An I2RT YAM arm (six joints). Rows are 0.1 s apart.
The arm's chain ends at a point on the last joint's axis. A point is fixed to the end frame.
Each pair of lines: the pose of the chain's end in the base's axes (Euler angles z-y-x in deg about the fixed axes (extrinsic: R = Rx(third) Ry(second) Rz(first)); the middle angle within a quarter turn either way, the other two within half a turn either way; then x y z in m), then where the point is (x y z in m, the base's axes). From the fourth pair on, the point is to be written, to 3 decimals.
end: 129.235 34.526 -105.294 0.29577 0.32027 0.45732
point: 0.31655 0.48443 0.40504
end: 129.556 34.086 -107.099 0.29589 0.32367 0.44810
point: 0.31532 0.48641 0.39105
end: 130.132 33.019 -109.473 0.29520 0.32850 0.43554
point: 0.31136 0.48935 0.37244
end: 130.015 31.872 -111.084 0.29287 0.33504 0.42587
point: 0.306 0.494 0.358
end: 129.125 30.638 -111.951 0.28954 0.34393 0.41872
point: 0.299 0.502 0.347
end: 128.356 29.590 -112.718 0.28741 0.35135 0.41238
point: 0.293 0.508 0.338
